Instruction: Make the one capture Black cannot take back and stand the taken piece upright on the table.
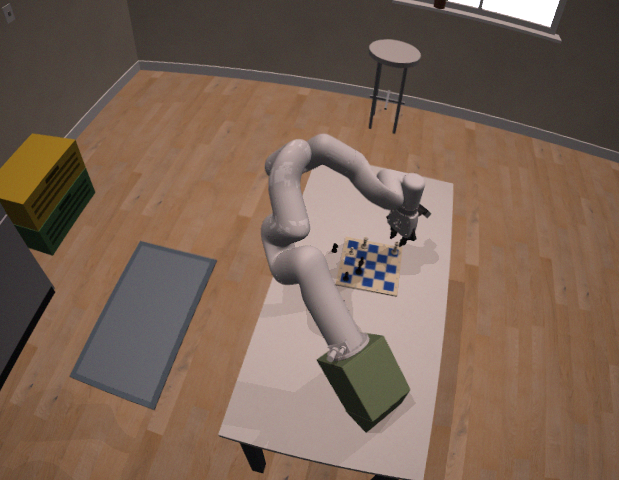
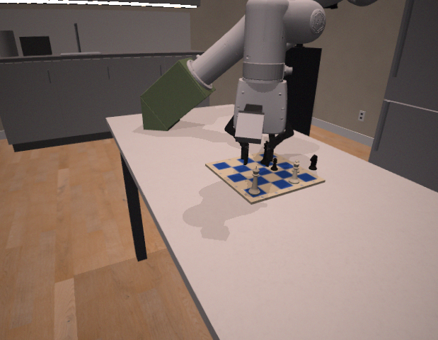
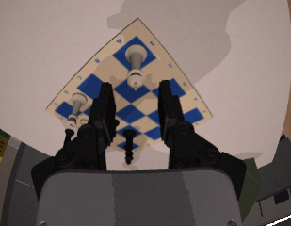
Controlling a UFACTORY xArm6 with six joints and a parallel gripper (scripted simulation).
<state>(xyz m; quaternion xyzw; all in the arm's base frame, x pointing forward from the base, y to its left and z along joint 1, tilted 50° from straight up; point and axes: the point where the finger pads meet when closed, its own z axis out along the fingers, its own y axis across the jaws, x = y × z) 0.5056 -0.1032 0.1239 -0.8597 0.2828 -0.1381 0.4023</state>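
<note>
Now: hand 6 cm above the white piece. Also, from my hand: black pawn 10 cm behind, 9 cm to the left, 8 cm below; blue-and-tan chessboard 9 cm behind, 6 cm to the left, 9 cm below; tall black piece 14 cm behind, 9 cm to the left, 6 cm below.
</note>
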